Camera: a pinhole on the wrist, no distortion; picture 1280 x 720 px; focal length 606.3 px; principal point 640.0 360.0 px. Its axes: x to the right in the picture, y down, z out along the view. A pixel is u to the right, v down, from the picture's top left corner.
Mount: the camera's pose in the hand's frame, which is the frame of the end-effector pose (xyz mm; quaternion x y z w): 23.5 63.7 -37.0 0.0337 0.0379 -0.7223 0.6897
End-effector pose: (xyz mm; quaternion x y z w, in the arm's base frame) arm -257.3 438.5 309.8 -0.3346 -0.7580 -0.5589 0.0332
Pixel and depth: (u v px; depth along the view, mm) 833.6 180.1 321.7
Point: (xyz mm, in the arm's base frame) -146.6 630.7 120.8
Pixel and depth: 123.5 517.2 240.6
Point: -128.9 713.6 465.8
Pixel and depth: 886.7 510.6 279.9
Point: -295.8 667.4 195.0
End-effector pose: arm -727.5 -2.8 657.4 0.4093 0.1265 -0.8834 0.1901
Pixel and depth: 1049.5 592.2 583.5
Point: -1377.5 109.2 824.2
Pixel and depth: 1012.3 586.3 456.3
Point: -1215.0 48.8 780.2
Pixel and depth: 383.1 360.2 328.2
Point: -876.8 -276.2 814.0
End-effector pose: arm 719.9 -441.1 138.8 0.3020 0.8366 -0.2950 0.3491
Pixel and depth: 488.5 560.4 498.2
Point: 890.5 -630.2 -320.4
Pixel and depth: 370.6 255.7 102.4
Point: 814.0 -423.7 63.8
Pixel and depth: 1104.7 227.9 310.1
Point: 708.7 -761.2 92.2
